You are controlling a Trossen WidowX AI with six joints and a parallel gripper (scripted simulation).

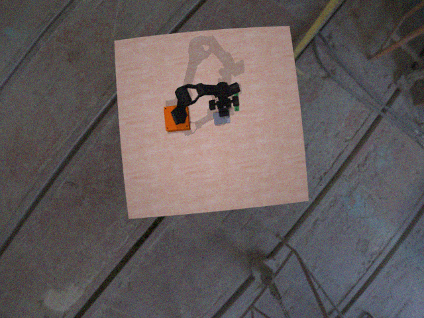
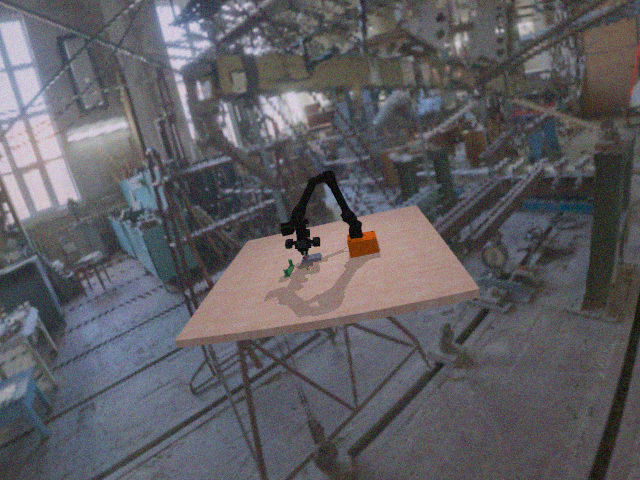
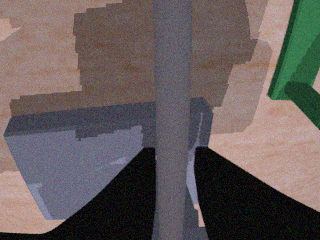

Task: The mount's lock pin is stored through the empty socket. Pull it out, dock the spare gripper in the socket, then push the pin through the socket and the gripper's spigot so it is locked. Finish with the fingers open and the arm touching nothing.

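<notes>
Right now my gripper tip is 10 mm past the mount and 50 mm to the left of it. From my gripper tip the other things lie so: spare gripper (10 mm behind, 50 mm to the right, 80 mm above); then green bar (80 mm ahead, 70 mm to the left, 30 mm below).
</notes>
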